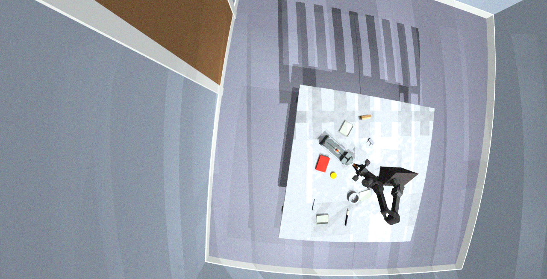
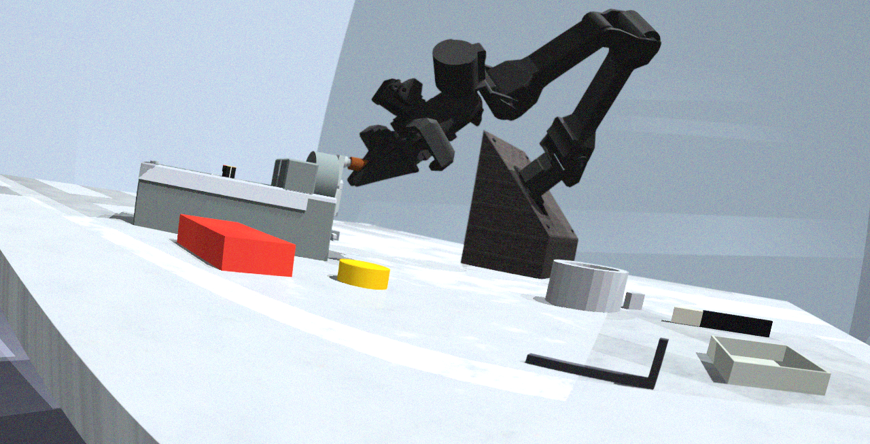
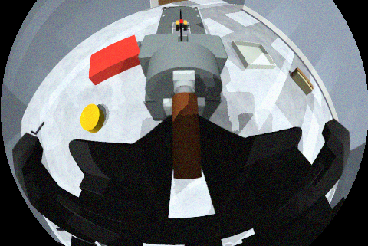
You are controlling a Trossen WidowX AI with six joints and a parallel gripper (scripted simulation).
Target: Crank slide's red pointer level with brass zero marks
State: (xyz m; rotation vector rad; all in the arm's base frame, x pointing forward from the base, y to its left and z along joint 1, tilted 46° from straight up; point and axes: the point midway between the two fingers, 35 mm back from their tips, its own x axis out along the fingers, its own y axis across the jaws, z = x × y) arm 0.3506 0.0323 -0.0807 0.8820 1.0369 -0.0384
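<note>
My gripper tip is now 20 mm below the brown handle, 20 mm past it and 10 mm to the right of it. From my gripper tip the other things lie so: yellow disc: 130 mm to the left, 100 mm ahead, 90 mm below; red pointer: 150 mm ahead, 80 mm to the right, 10 mm below; black L-shaped bar: 430 mm to the left, 190 mm ahead, 80 mm below.
</note>
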